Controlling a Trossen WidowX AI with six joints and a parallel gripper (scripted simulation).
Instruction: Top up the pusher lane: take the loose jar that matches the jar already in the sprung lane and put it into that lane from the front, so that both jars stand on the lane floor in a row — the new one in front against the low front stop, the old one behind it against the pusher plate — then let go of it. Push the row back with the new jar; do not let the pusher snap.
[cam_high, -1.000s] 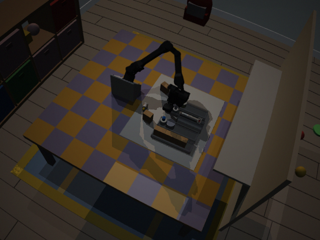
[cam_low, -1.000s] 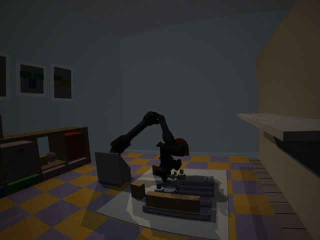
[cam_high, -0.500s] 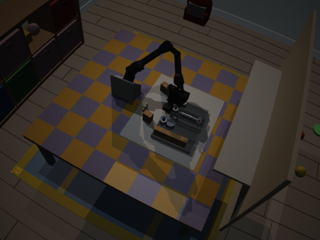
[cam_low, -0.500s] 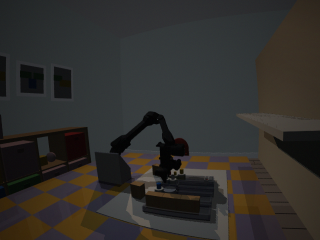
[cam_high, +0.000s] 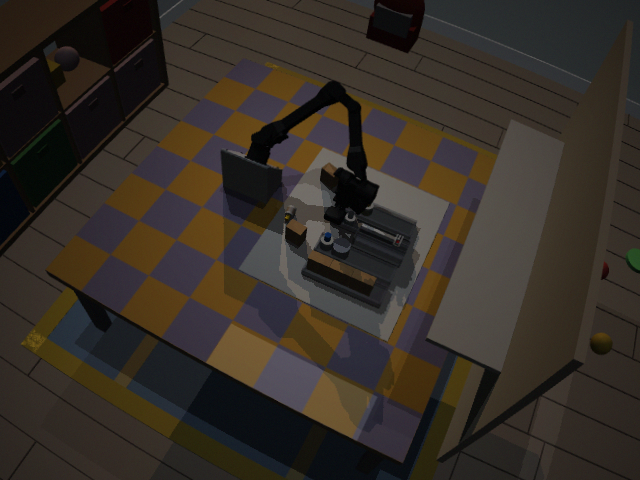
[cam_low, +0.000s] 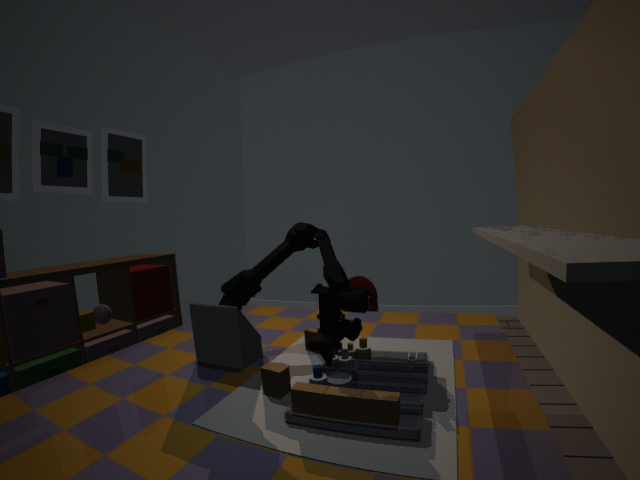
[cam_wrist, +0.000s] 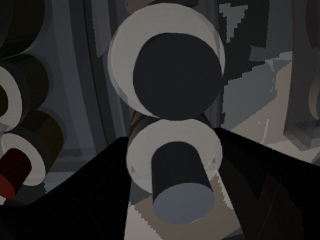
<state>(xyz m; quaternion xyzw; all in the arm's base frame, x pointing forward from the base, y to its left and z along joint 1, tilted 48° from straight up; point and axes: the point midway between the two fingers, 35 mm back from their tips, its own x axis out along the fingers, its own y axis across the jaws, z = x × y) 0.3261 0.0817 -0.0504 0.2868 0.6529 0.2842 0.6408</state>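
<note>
Right now the grey disc is 60 mm ahead of my gripper tip and 130 mm to the right of it. The rest, counted from my gripper tip: jar: 160 mm behind, 70 mm to the right, 10 mm below; then sprung lane: 150 mm ahead, 30 mm to the right, 10 mm below.
</note>
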